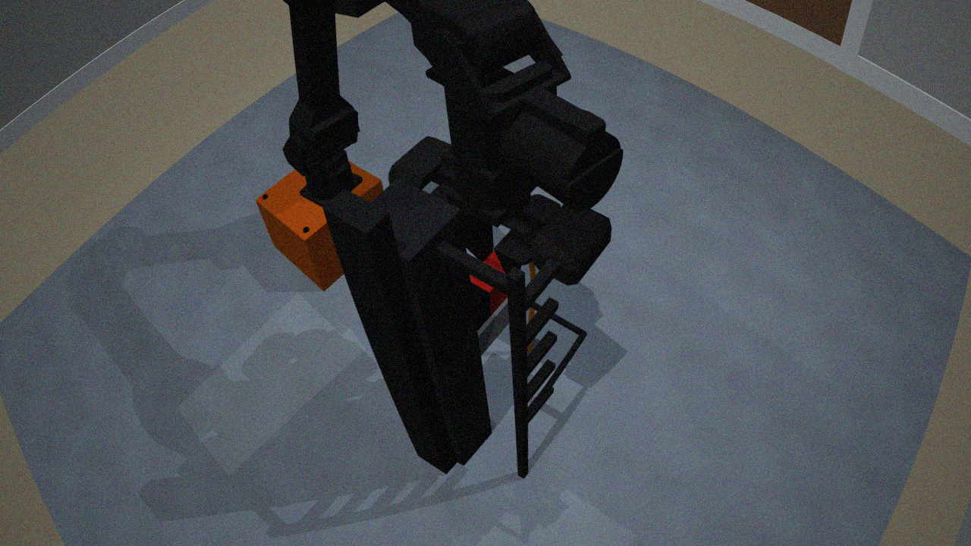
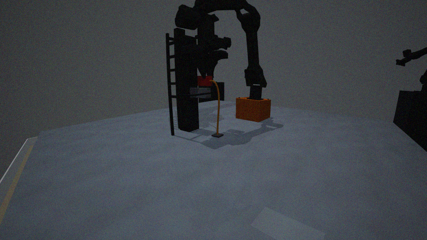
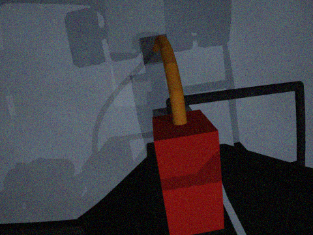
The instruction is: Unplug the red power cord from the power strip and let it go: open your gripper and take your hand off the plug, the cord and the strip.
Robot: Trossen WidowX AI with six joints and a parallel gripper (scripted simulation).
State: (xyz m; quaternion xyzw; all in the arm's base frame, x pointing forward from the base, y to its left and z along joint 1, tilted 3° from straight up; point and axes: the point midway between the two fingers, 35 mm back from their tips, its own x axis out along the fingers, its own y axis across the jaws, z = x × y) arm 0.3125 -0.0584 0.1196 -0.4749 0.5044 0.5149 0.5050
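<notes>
The black tower is 13 cm to the right of my gripper tip. Round my gripper tip: red plug (3 cm to the right); then foot (4 cm to the left, 20 cm below).
</notes>
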